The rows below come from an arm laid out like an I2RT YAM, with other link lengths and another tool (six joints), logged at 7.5 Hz.
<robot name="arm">
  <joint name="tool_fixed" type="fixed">
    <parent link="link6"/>
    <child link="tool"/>
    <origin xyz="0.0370 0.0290 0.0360" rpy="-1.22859 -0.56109 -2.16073"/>
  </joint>
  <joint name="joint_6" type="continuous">
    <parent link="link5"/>
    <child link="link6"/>
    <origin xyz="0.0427 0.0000 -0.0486" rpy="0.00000 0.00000 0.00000"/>
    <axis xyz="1 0 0"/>
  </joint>
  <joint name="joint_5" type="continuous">
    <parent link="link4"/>
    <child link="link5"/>
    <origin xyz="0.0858 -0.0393 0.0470" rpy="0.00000 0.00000 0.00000"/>
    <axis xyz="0 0 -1"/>
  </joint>
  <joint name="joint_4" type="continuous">
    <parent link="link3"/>
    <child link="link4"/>
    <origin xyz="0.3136 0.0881 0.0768" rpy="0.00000 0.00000 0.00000"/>
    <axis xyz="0 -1 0"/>
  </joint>
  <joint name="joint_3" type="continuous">
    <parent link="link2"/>
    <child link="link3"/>
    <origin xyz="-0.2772 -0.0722 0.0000" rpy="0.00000 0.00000 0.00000"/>
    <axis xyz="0 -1 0"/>
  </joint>
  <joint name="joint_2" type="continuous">
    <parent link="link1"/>
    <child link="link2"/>
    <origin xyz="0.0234 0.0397 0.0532" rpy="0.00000 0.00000 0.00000"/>
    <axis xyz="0 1 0"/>
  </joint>
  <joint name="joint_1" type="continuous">
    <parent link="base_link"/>
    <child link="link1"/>
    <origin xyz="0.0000 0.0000 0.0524" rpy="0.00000 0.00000 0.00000"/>
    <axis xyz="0 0 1"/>
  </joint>
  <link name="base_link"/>
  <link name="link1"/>
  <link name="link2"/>
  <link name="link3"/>
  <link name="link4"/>
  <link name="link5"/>
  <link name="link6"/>
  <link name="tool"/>
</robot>
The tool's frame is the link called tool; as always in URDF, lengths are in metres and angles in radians. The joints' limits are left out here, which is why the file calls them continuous.
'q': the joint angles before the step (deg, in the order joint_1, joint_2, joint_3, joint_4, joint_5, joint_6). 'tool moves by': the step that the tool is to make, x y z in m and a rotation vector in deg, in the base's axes. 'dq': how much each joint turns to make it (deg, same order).
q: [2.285, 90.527, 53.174, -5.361, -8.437, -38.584]
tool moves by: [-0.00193, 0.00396, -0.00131, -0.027, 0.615, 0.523]
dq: [0.523, 0.001, 0.000, -0.614, -0.001, 0.000]
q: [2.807, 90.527, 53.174, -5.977, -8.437, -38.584]
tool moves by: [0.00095, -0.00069, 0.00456, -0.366, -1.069, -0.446]
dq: [0.006, -0.527, -0.001, 0.524, 0.615, 0.000]
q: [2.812, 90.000, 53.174, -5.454, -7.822, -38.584]
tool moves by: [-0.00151, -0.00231, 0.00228, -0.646, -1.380, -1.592]
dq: [0.000, -1.144, -1.143, 1.410, 1.664, 0.527]
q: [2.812, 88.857, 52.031, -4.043, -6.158, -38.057]
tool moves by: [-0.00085, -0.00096, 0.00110, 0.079, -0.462, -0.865]
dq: [0.001, -0.527, -0.526, 0.527, 0.621, 0.609]
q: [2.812, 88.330, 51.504, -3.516, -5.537, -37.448]
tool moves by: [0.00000, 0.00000, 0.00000, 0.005, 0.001, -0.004]
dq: [0.000, 0.000, -0.001, 0.001, 0.000, 0.007]
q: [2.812, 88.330, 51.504, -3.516, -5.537, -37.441]
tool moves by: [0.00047, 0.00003, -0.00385, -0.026, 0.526, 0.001]
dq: [0.001, 0.527, -0.002, 0.002, 0.000, 0.000]
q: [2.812, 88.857, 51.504, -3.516, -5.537, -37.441]
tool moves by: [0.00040, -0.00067, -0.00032, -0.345, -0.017, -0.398]
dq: [0.000, 0.002, 0.000, 0.001, 0.527, 0.000]
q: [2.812, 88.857, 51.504, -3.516, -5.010, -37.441]
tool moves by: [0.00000, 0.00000, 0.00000, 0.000, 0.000, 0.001]
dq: [0.000, 0.000, 0.000, 0.000, -0.001, -0.001]
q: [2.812, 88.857, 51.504, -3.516, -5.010, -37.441]
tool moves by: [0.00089, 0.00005, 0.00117, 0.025, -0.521, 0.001]
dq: [0.001, 0.000, 0.000, 0.521, 0.000, -0.001]
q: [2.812, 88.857, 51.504, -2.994, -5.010, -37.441]
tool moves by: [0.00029, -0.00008, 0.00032, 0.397, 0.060, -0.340]
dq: [0.001, 0.001, 0.000, 0.006, 0.002, 0.527]
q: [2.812, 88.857, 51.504, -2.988, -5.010, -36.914]
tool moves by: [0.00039, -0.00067, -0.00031, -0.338, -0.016, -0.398]
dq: [0.000, 0.001, 0.000, 0.001, 0.523, 0.000]
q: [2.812, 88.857, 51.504, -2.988, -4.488, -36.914]
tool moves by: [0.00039, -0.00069, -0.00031, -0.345, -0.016, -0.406]
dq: [0.000, 0.000, -0.001, 0.000, 0.533, 0.000]
